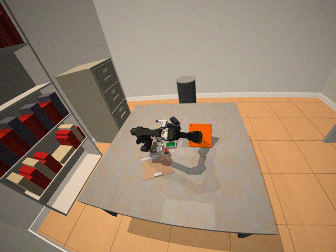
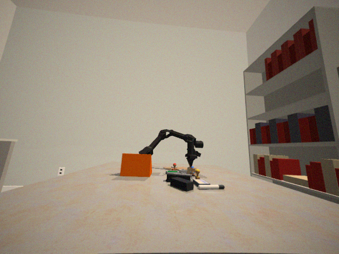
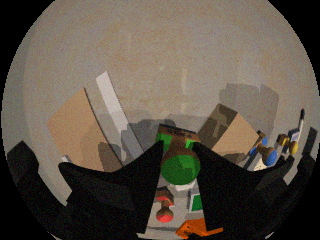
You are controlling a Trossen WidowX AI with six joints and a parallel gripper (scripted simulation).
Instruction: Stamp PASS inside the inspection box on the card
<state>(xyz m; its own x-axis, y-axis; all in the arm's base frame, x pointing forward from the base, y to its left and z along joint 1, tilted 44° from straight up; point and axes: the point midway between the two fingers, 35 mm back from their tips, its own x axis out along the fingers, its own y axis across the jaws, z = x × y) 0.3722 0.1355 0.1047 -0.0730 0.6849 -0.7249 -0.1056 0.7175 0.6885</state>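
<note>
Right now the green ink pad is 15 cm behind my gripper tip, 10 cm to the right of it and 4 cm below it. From my gripper tip the other things lie so: red-knobbed stamp 13 cm behind, 1 cm to the right, 2 cm below; brown box 6 cm to the right, 2 cm below; green-knobbed stamp 1 cm below.
</note>
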